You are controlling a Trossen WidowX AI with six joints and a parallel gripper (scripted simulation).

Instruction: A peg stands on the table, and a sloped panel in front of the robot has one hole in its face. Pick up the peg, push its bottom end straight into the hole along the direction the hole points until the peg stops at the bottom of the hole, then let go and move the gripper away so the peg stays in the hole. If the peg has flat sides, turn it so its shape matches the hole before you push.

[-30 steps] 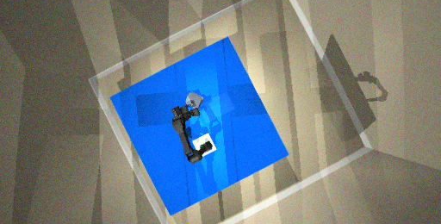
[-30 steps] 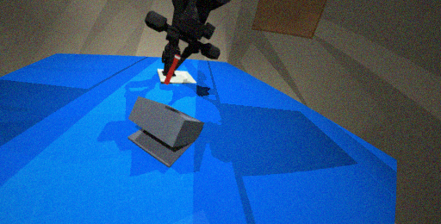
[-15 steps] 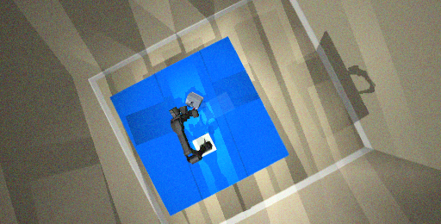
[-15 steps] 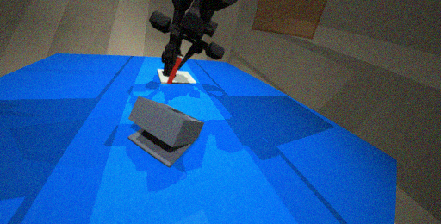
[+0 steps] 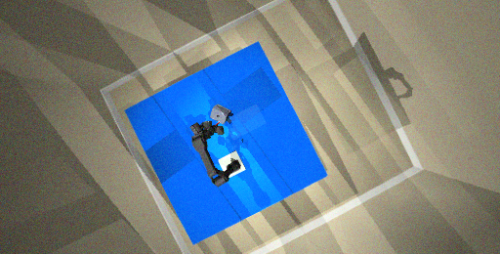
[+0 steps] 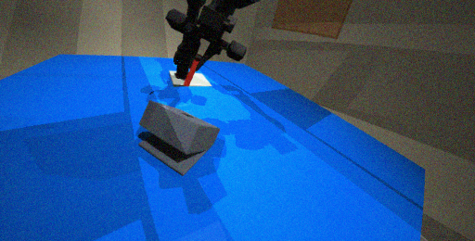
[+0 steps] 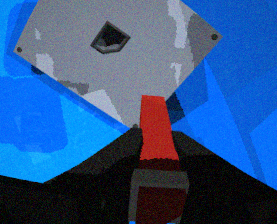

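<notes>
Right now the dark hole is 6 cm ahead of my gripper tip, 2 cm to the right of it and 9 cm below it. Round my gripper tip: red peg (1 cm to the left, 1 cm above); flat grey foot (8 cm ahead, 5 cm to the right, 15 cm below); grey sloped panel (7 cm ahead, 4 cm to the right, 11 cm below).
</notes>
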